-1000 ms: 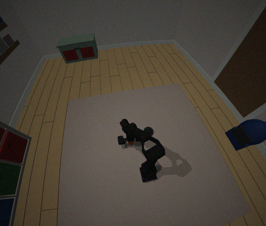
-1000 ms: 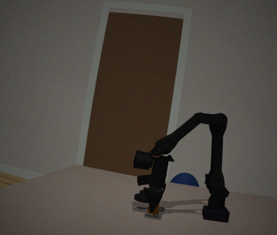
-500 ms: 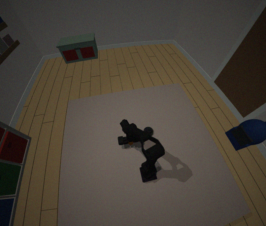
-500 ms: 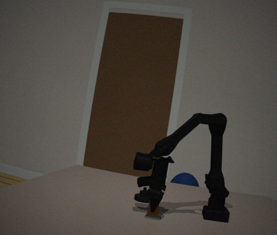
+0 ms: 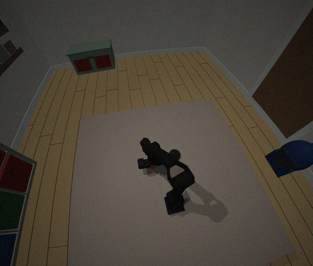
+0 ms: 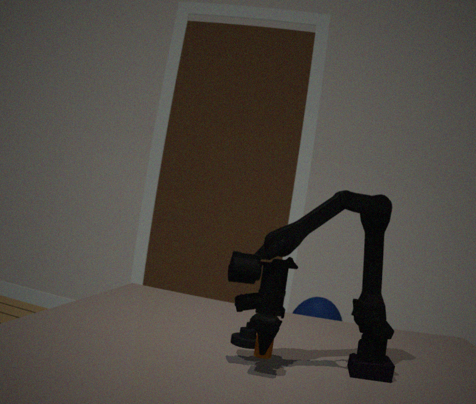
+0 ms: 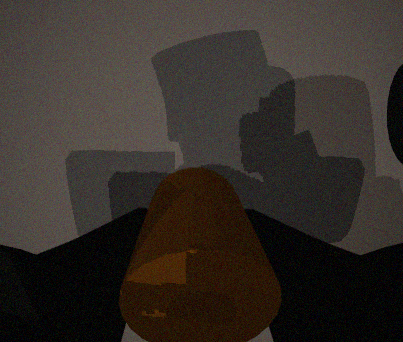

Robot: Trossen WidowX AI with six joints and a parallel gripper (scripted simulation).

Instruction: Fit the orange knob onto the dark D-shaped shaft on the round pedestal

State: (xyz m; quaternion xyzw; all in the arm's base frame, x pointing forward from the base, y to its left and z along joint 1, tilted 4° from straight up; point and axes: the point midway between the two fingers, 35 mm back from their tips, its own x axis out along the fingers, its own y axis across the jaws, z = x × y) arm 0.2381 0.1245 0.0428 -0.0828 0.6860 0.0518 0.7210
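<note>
My gripper tip is 90 mm short of the dark round pedestal and 160 mm to the left of it. Also, from my gripper tip: orange knob 20 mm above.
</note>
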